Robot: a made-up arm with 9 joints.
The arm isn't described. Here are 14 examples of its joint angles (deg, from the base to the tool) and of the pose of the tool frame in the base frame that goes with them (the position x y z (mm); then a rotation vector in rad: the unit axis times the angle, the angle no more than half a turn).
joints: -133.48 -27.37 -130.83 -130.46 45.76 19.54 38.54 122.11 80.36
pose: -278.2 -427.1 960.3 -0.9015 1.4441 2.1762
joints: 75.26 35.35 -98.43 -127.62 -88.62 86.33 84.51 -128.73 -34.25
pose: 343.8 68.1 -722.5 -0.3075 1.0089 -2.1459
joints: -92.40 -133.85 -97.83 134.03 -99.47 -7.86 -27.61 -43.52 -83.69
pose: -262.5 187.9 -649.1 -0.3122 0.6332 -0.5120
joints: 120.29 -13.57 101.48 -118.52 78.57 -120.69 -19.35 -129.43 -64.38
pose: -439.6 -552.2 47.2 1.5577 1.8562 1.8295
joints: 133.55 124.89 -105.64 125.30 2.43 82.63 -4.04 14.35 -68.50
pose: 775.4 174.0 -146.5 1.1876 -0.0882 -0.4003
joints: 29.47 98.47 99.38 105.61 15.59 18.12 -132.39 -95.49 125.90
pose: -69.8 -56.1 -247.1 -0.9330 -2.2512 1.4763
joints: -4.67 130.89 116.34 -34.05 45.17 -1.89 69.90 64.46 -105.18
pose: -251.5 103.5 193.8 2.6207 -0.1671 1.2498
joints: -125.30 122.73 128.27 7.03 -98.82 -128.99 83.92 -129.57 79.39
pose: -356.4 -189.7 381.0 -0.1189 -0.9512 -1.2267
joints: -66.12 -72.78 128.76 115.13 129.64 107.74 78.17 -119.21 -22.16
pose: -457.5 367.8 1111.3 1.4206 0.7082 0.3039
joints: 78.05 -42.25 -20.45 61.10 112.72 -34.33 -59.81 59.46 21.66
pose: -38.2 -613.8 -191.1 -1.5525 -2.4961 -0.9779
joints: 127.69 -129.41 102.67 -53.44 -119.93 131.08 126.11 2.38 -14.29
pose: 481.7 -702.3 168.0 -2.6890 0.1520 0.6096
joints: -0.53 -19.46 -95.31 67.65 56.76 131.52 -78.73 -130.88 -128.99
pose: -179.6 491.9 155.0 0.8821 1.1192 -0.2049
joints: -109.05 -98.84 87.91 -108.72 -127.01 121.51 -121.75 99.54 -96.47
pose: 586.0 227.2 -59.3 -0.0267 -0.2603 -1.7032
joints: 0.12 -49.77 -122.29 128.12 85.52 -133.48 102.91 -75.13 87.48
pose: -661.3 382.1 322.0 -0.6947 -1.1228 -0.2339
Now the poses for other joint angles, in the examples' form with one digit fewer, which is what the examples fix.
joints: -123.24 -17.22 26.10 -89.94 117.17 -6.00 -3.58 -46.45 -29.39
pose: -501 -342 349 -0.145 1.872 0.371
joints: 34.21 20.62 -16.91 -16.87 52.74 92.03 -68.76 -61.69 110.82
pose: 270 176 -2 -1.863 -0.624 -0.972
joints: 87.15 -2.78 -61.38 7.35 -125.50 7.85 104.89 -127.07 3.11
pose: -275 -116 -300 0.299 0.258 -1.063
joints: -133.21 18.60 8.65 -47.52 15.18 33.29 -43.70 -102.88 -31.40
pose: -552 -324 -18 -0.829 1.659 -1.243
